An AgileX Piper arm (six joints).
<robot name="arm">
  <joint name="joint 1" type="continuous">
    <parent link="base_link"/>
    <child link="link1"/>
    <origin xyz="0 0 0.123" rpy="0 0 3.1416"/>
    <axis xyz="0 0 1"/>
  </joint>
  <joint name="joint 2" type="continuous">
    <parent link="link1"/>
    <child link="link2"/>
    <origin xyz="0 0 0" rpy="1.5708 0 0"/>
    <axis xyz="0 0 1"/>
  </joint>
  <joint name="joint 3" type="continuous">
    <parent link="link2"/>
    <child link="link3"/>
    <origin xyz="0.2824 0.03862 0" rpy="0 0 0"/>
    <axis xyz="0 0 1"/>
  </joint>
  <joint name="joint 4" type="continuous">
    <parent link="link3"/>
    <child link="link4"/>
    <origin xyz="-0.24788 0.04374 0" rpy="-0.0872 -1.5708 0"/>
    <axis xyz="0 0 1"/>
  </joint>
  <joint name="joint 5" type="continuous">
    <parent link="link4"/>
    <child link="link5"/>
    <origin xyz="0 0 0" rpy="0 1.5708 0"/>
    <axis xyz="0 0 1"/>
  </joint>
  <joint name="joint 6" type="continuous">
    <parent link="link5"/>
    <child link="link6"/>
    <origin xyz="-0.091 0 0" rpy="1.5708 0 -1.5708"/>
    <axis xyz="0 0 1"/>
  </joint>
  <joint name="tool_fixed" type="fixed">
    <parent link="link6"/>
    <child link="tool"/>
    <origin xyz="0 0 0" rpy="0 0 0"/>
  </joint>
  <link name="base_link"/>
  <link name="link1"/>
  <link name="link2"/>
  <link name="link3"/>
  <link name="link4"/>
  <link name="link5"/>
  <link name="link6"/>
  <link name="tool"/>
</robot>
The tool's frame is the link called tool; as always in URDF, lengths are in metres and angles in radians. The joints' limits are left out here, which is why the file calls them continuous.
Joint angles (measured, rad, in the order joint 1, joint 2, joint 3, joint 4, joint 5, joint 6), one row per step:
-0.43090, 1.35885, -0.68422, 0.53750, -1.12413, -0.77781
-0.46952, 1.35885, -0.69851, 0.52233, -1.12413, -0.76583
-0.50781, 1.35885, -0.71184, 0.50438, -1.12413, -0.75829
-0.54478, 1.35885, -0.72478, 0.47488, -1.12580, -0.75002
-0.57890, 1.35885, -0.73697, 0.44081, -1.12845, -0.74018
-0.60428, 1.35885, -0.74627, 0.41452, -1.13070, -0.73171
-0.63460, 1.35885, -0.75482, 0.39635, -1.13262, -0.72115
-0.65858, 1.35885, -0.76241, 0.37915, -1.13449, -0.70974
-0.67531, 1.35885, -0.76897, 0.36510, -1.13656, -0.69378
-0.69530, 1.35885, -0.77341, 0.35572, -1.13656, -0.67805
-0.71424, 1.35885, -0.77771, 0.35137, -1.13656, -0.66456
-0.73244, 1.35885, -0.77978, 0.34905, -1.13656, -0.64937
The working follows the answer.
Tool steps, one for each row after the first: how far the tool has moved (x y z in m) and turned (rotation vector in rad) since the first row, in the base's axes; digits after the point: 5 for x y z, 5 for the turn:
-0.00418, -0.00844, 0.00472, -0.01152, -0.01637, -0.02534
-0.00861, -0.01649, 0.00926, -0.02756, -0.02682, -0.05068
-0.01264, -0.02345, 0.01419, -0.05310, -0.03315, -0.06882
-0.01628, -0.02938, 0.01907, -0.08172, -0.03768, -0.08137
-0.01908, -0.03364, 0.02278, -0.10356, -0.04106, -0.08979
-0.02342, -0.03924, 0.02600, -0.11818, -0.04776, -0.10640
-0.02680, -0.04346, 0.02888, -0.13116, -0.05454, -0.11667
-0.02909, -0.04626, 0.03137, -0.13928, -0.06555, -0.11919
-0.03234, -0.04989, 0.03294, -0.14184, -0.07507, -0.12673
-0.03575, -0.05350, 0.03435, -0.14202, -0.08521, -0.13694
-0.03930, -0.05693, 0.03503, -0.13885, -0.09589, -0.14658

Tool pose at each row, in the base's axes (x y z in m, rotation vector in rad; rounded; the steps above come from the unrounded poses):
0.22871, -0.15139, 0.32343, 0.40121, 1.15692, -1.10404
0.22453, -0.15983, 0.32815, 0.41624, 1.13332, -1.12707
0.22010, -0.16787, 0.33269, 0.42468, 1.11201, -1.15423
0.21608, -0.17484, 0.33762, 0.41911, 1.08916, -1.18139
0.21244, -0.18077, 0.34250, 0.40671, 1.06646, -1.20572
0.20964, -0.18503, 0.34622, 0.39645, 1.04920, -1.22316
0.20529, -0.19063, 0.34943, 0.39851, 1.03236, -1.24273
0.20191, -0.19484, 0.35231, 0.39801, 1.01714, -1.25591
0.19963, -0.19765, 0.35480, 0.39874, 1.00216, -1.25844
0.19638, -0.20127, 0.35637, 0.40612, 0.99124, -1.26295
0.19296, -0.20488, 0.35778, 0.41731, 0.98088, -1.26829
0.18942, -0.20832, 0.35846, 0.43103, 0.97212, -1.27123

